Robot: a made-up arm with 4 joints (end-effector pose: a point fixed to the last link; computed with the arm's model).
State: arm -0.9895 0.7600 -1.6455 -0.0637
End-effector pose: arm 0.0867 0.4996 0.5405 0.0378 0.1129 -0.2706 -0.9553
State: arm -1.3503 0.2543 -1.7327 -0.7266
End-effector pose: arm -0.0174 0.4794 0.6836 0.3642 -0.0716 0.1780 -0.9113
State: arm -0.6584 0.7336 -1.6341 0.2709
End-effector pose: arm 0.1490 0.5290 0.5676 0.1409 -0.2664 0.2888 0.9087
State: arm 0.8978 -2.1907 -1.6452 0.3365
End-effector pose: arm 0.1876 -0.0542 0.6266 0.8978 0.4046 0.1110 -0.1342
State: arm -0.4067 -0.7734 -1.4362 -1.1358
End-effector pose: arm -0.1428 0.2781 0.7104 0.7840 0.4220 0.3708 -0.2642
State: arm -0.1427 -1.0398 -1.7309 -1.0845
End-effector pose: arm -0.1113 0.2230 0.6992 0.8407 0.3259 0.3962 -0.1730
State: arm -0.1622 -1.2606 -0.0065 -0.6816
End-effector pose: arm -0.1210 0.2133 0.4333 0.3817 0.8723 0.2637 0.1545
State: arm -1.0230 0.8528 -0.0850 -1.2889
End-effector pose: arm -0.0646 0.3665 0.3828 0.8367 0.1857 -0.3781 -0.3500
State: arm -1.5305 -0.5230 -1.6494 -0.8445
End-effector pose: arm -0.0452 0.3837 0.8982 0.4338 -0.0326 0.5546 -0.7093
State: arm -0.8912 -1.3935 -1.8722 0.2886
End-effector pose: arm -0.1012 0.1478 0.9125 0.4755 -0.0289 0.4553 -0.7522
